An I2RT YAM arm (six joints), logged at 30 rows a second.
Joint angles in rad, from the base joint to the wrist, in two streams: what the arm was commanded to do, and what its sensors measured. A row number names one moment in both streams.
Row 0, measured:
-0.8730 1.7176 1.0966 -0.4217 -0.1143 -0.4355
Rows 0 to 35, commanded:
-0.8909 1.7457 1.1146 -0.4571 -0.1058 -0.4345
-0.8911 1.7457 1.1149 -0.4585 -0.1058 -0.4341
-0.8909 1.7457 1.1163 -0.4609 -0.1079 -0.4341
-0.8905 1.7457 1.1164 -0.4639 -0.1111 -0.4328
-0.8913 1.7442 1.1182 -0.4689 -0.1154 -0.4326
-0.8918 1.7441 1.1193 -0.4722 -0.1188 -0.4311
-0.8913 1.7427 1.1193 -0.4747 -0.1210 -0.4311
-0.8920 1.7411 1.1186 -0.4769 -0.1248 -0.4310
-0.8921 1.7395 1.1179 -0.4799 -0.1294 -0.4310
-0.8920 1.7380 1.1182 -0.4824 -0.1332 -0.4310
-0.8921 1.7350 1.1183 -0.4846 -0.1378 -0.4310
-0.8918 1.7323 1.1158 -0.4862 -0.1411 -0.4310
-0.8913 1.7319 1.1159 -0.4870 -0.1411 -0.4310
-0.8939 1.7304 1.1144 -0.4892 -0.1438 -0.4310
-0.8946 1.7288 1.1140 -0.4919 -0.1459 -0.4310
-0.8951 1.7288 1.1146 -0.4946 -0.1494 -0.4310
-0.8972 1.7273 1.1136 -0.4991 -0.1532 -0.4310
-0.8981 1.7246 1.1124 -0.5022 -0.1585 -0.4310
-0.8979 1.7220 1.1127 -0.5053 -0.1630 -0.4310
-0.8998 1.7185 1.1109 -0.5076 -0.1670 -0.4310
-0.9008 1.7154 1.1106 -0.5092 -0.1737 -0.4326
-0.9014 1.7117 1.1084 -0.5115 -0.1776 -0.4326
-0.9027 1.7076 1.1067 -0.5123 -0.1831 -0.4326
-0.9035 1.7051 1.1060 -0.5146 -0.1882 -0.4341
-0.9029 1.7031 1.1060 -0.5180 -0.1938 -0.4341
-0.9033 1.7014 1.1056 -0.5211 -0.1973 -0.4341
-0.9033 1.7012 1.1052 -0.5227 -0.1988 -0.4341
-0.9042 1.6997 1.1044 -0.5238 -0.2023 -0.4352
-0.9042 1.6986 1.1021 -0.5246 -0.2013 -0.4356
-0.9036 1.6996 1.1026 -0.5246 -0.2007 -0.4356
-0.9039 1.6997 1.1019 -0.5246 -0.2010 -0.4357
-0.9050 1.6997 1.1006 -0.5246 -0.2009 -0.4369
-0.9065 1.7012 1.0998 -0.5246 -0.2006 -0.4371
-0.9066 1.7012 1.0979 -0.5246 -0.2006 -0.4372
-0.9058 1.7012 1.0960 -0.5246 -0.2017 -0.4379
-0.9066 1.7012 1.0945 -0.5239 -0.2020 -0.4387
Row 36, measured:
-0.8970 1.7187 1.1057 -0.4694 -0.1780 -0.4355
